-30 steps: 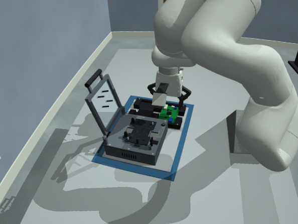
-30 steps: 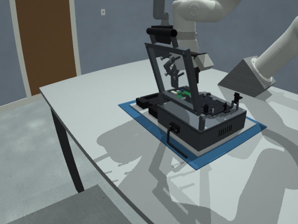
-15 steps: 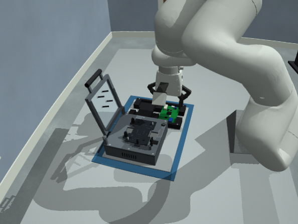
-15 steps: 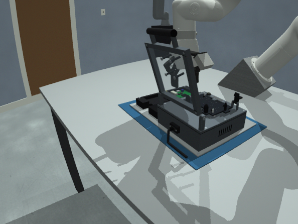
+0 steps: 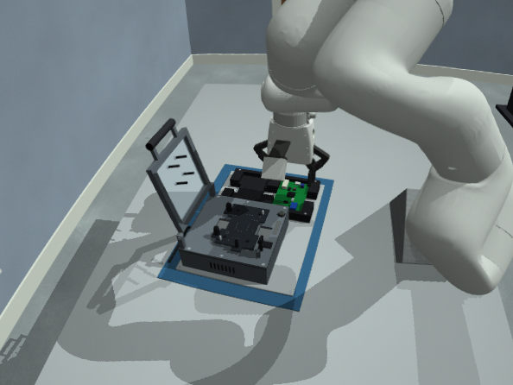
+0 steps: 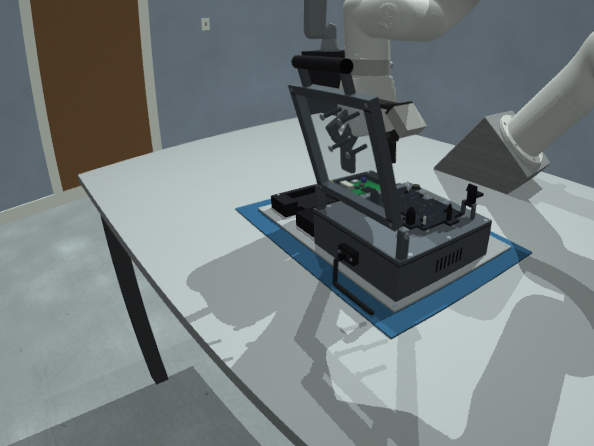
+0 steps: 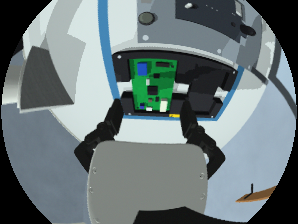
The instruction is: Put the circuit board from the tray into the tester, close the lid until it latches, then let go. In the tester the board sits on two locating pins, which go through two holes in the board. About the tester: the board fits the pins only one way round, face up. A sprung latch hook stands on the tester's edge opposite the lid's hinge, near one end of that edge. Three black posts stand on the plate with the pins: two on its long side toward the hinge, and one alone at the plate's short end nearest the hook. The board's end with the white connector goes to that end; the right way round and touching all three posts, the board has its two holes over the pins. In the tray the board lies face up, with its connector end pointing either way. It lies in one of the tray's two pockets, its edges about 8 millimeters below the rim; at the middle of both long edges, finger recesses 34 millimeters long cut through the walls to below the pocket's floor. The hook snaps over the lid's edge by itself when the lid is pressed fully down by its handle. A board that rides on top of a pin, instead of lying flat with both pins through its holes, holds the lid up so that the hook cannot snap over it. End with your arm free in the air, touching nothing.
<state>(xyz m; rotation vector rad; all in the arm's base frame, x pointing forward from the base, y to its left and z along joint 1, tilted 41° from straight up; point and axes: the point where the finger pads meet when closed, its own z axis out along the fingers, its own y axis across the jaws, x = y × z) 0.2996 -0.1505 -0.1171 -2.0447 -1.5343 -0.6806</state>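
Now: hand 50 mm above the green circuit board. Also, from my hand: pin plate 110 mm ahead, 160 mm to the left; then lid 220 mm ahead, 120 mm to the left, 110 mm above; then latch hook 50 mm ahead, 220 mm to the left, 10 mm above.
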